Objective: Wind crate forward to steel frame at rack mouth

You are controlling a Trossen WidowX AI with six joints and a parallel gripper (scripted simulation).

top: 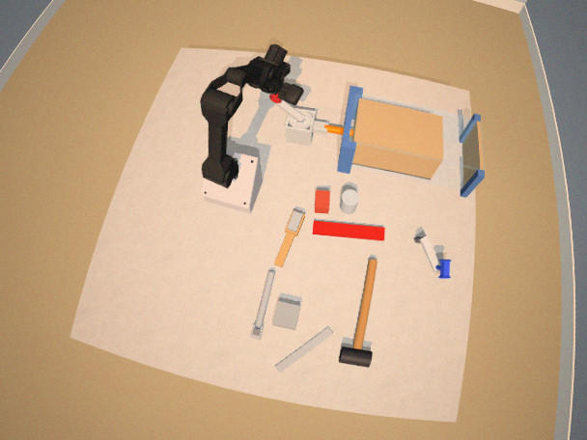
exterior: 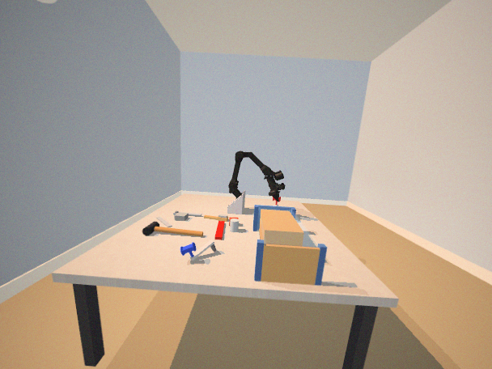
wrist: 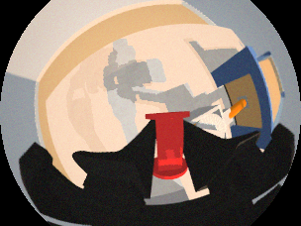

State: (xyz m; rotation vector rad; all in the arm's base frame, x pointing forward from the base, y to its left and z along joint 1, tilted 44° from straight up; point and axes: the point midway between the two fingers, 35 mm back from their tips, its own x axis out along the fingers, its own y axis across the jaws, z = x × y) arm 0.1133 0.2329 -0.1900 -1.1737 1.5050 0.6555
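My gripper tip is now 10 cm above the winch, 8 cm to the left of it and 6 cm short of it. Round my gripper tip: red knob 2 cm to the right, 1 cm behind; blue frame 24 cm ahead, 8 cm to the right, 3 cm below; brush 46 cm to the right, 11 cm below, 10 cm ahead.
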